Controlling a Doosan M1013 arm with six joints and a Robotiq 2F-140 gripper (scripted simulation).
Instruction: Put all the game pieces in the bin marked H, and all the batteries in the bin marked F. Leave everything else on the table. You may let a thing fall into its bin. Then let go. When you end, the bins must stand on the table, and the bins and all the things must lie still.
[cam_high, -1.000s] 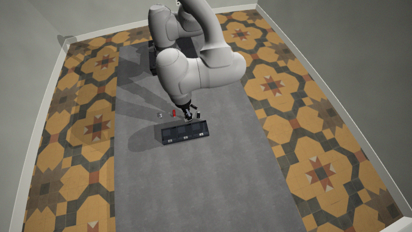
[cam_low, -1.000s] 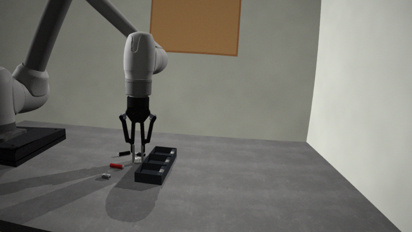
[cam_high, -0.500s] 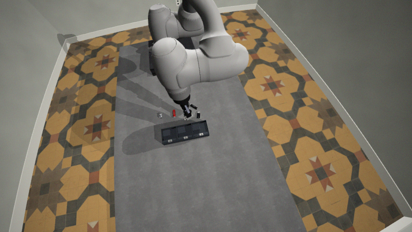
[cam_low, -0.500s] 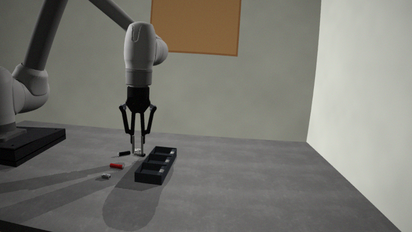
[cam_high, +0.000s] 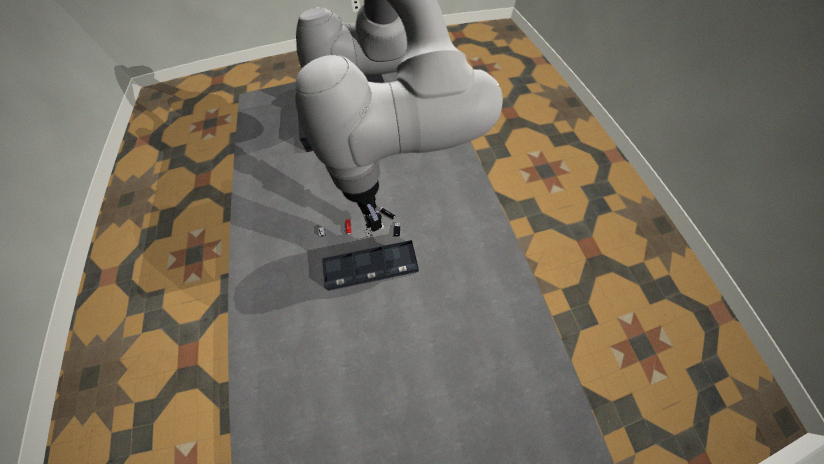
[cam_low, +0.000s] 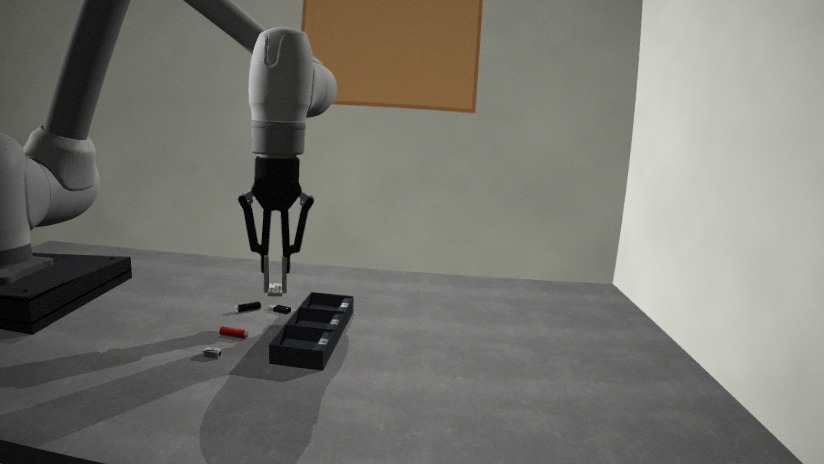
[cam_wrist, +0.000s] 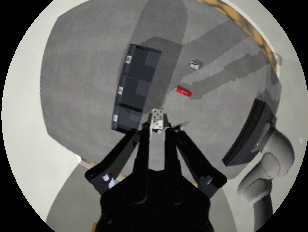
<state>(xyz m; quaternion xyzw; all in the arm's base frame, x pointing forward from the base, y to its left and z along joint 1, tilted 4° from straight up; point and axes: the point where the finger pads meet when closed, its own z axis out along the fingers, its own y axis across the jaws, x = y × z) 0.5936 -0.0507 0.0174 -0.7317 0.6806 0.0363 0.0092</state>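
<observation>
The black battery lies 60 mm behind my hand, 60 mm to the left of it and 90 mm below it. The rest, counted from my hand: black three-compartment bin 70 mm ahead, 50 mm to the right, 80 mm below; then white domino 30 mm below; then red battery 60 mm behind, 70 mm to the right, 90 mm below.
</observation>
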